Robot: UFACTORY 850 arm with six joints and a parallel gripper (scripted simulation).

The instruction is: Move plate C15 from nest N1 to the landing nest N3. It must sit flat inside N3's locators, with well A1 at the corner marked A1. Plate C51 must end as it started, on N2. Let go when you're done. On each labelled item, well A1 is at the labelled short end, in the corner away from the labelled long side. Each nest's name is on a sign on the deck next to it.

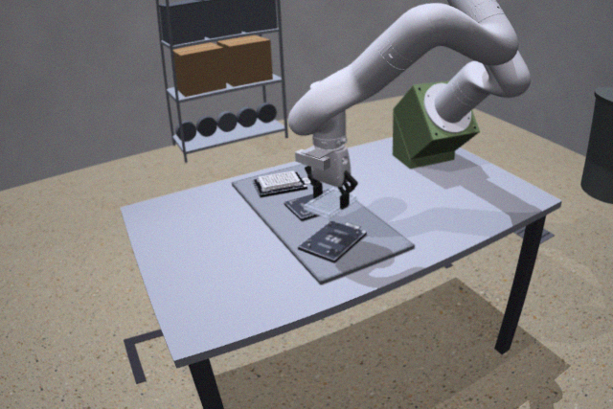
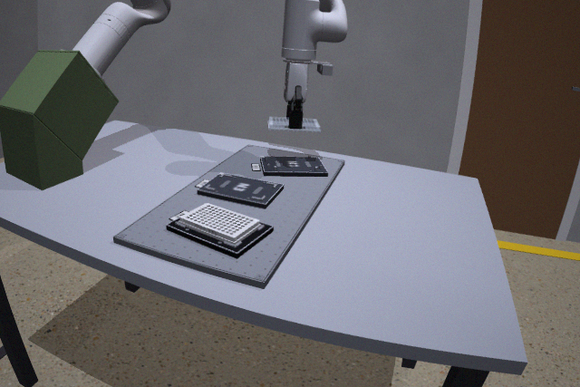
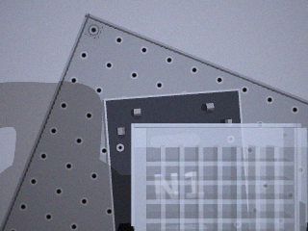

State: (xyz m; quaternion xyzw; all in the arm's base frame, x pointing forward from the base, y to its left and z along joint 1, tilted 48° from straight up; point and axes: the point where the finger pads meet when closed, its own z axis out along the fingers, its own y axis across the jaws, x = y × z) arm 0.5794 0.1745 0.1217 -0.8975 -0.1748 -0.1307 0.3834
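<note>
My hand is 200 mm to the left of the nest N3, 130 mm above it and 40 mm past it. Also, from my hand: clear well plate: 10 mm below; nest A1 mark: 320 mm to the right, 120 mm below, 60 mm behind; white plate C51: 380 mm to the right, 110 mm below.
</note>
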